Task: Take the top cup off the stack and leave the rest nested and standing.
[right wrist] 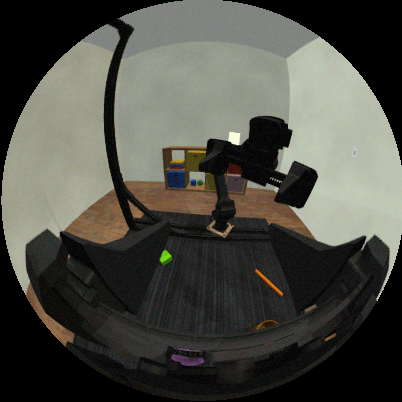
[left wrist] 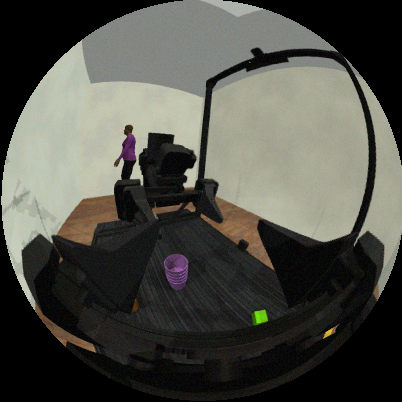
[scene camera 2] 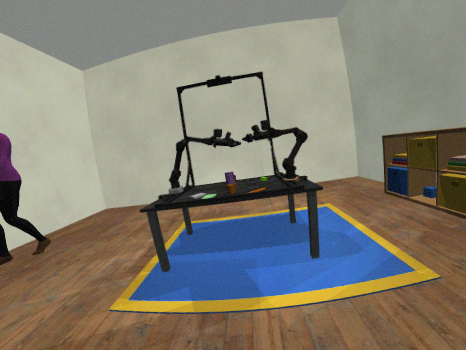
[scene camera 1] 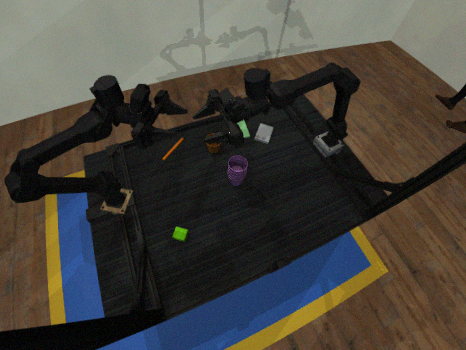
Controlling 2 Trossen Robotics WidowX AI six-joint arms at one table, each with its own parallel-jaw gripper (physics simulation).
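Places are measured from the left arm's base along level axes (x ahead, y left, z up), in metres.
Pixels of known places: left gripper, fingertip midpoint: (right wrist: 233, 178) (left wrist: 209, 224) (scene camera 2: 245, 138) (scene camera 1: 182, 122); right gripper, fingertip midpoint: (right wrist: 220, 227) (left wrist: 195, 228) (scene camera 2: 241, 143) (scene camera 1: 198, 129); left arm's base at its link origin: (right wrist: 220, 226) (scene camera 2: 291, 177) (scene camera 1: 116, 199); right arm's base at its link origin: (scene camera 2: 175, 187) (scene camera 1: 330, 140).
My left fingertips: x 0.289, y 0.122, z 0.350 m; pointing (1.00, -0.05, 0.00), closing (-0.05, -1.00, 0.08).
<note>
Ahead of a thing's pixels: the offset from my left fingertips to its top centre.
A stack of several nested purple cups {dx +0.164, dy +0.055, dz -0.248 m} (scene camera 1: 237, 171) {dx +0.163, dy +0.055, dz -0.266 m} (scene camera 2: 229, 176) (left wrist: 176, 272) stands upright near the middle of the dark table; in the right wrist view, part of the purple cups (right wrist: 188, 358) shows at the bottom, behind gripper parts. My left gripper (scene camera 1: 184, 121) is open and empty, held high above the table and up-left of the stack in scene camera 1. My right gripper (scene camera 1: 200, 128) is open and empty, also high, up-left of the stack and facing the left gripper. Neither touches the stack.
An orange-brown cup {dx +0.038, dy +0.209, dz -0.318 m} (scene camera 1: 214, 146) (scene camera 2: 231, 188) stands close to the stack, under the right gripper in scene camera 1. An orange stick {dx -0.142, dy +0.173, dz -0.369 m} (scene camera 1: 173, 149) (right wrist: 269, 283), a green block {dx -0.008, dy -0.209, dz -0.351 m} (scene camera 1: 180, 233) (left wrist: 260, 317), a pale green flat piece {dx +0.148, dy +0.350, dz -0.369 m} (scene camera 1: 244, 129) and a light grey box {dx +0.269, dy +0.340, dz -0.364 m} (scene camera 1: 264, 133) lie on the table.
</note>
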